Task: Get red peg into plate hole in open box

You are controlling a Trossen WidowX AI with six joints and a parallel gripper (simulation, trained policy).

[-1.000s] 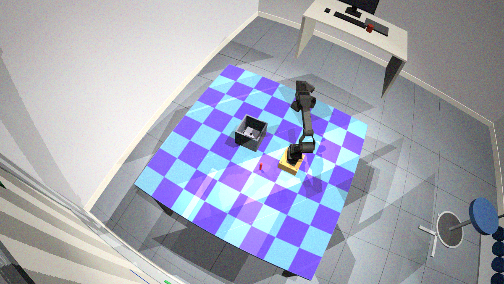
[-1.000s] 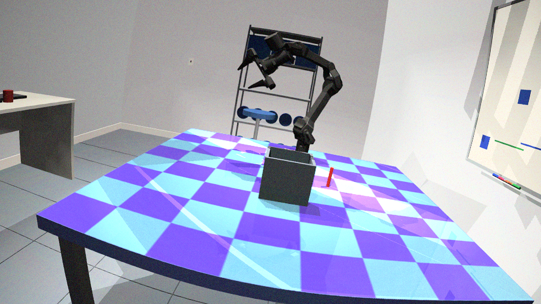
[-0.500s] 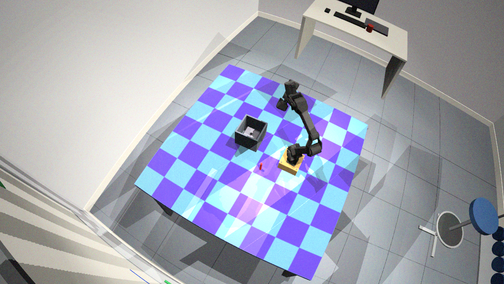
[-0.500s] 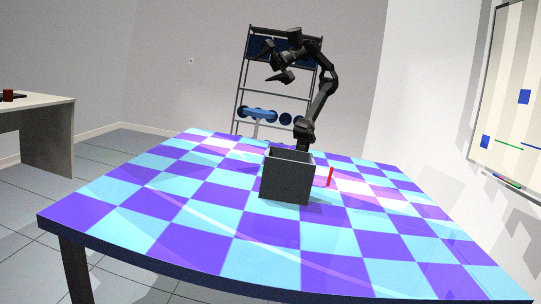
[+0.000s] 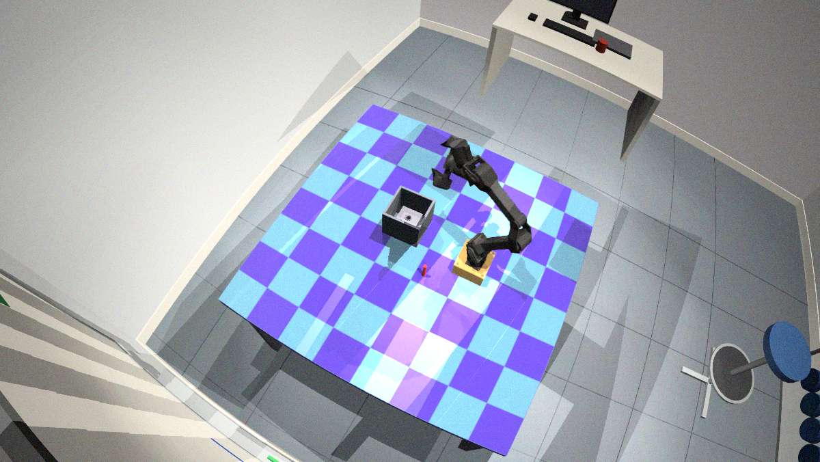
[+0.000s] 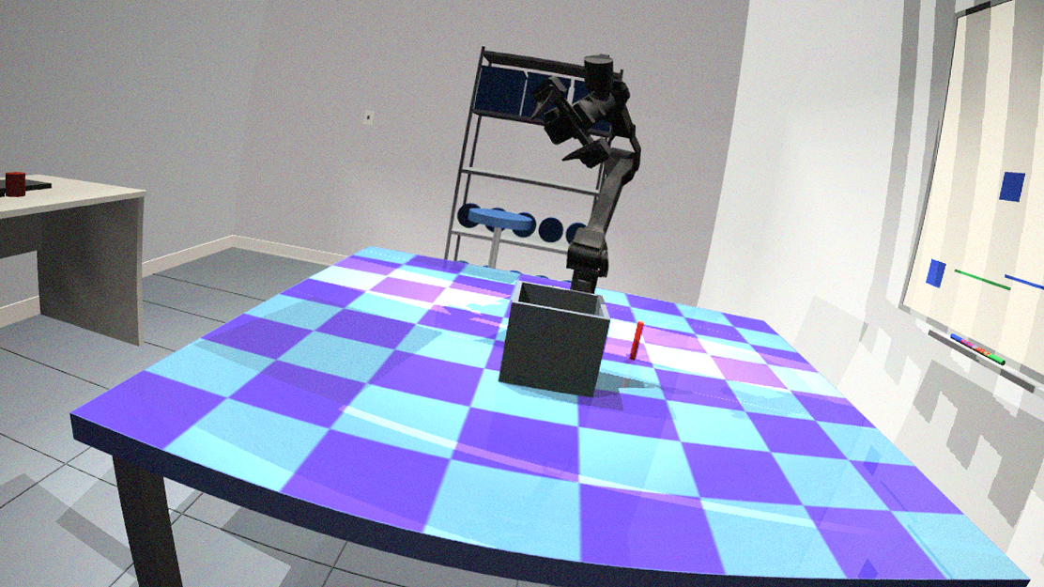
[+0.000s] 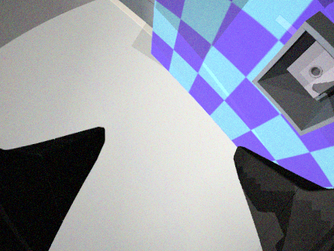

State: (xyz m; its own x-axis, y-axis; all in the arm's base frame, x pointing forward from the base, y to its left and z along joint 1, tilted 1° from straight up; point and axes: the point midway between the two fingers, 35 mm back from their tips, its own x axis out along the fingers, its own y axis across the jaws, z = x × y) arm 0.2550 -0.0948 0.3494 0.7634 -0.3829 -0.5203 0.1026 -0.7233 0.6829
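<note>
Now: the red peg 36 cm below my gripper tip, 24 cm to the left of it and 13 cm behind it. Round my gripper tip: plate: 36 cm below, 8 cm to the left, 5 cm ahead.
</note>
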